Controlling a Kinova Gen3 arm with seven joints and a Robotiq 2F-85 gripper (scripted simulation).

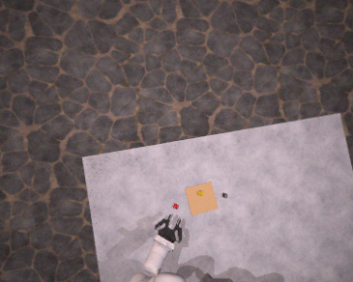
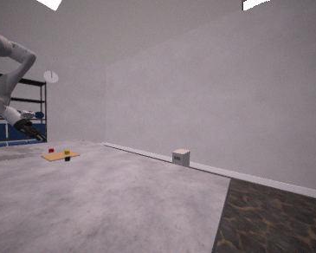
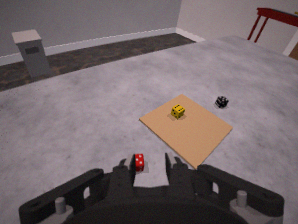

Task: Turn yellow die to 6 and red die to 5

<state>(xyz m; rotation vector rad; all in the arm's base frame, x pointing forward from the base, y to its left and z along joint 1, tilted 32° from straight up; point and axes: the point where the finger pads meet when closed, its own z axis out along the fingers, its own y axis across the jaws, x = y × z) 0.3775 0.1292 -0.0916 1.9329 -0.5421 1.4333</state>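
My hand is 80 mm above the red die, 40 mm short of it and 20 mm to the left of it. From my hand the other things lie so: tan mat (160 mm to the right, 80 mm below, 40 mm ahead); then yellow die (160 mm to the right, 70 mm below, 70 mm ahead); then black die (280 mm to the right, 80 mm below, 30 mm ahead).
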